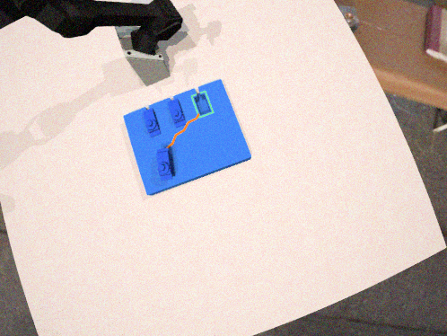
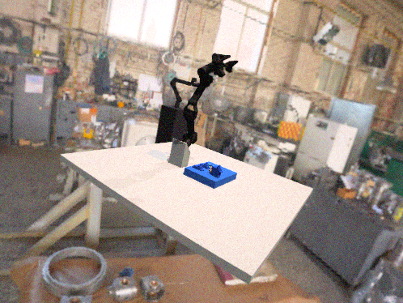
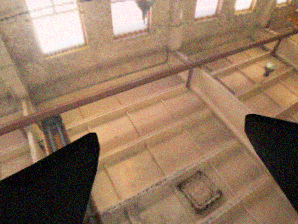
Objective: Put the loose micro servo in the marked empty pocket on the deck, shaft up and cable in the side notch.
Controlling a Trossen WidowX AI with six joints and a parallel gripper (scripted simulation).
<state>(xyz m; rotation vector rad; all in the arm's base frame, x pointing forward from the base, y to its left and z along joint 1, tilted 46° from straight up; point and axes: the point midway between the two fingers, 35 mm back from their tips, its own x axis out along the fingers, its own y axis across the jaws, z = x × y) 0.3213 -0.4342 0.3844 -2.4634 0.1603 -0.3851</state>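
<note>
My gripper tip is 740 mm above the blue deck, 80 mm to the right of it and 20 mm short of it.
</note>
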